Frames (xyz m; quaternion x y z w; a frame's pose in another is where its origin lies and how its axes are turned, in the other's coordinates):
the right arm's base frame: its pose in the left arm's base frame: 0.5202 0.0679 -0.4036 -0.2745 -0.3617 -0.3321 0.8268
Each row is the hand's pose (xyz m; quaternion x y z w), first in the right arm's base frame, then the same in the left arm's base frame.
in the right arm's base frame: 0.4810 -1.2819 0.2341 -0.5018 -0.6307 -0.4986 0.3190
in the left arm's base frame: -0.2865 -0.7442 0.3832 0.5316 0.6071 0.5266 0.2677
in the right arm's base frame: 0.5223 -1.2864 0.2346 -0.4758 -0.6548 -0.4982 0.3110
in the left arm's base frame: -0.2687 -0.7612 0.4167 0.5160 0.6326 0.5075 0.2757
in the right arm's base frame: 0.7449 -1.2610 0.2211 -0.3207 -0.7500 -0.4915 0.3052
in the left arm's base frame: -0.1288 -0.8326 0.5771 0.4202 0.7589 0.4178 0.2702
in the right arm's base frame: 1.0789 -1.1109 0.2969 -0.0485 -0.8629 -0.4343 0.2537
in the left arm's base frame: 0.1248 -0.8027 0.8502 0.2392 0.9083 0.2240 0.2599
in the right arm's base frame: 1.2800 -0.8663 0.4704 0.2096 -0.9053 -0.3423 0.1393
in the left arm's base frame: 0.3397 -0.5990 1.0568 0.0418 0.9624 0.0050 0.2684
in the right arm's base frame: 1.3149 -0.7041 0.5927 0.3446 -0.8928 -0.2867 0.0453
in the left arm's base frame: 0.4282 -0.4244 1.1213 -0.0797 0.9476 -0.1176 0.2861
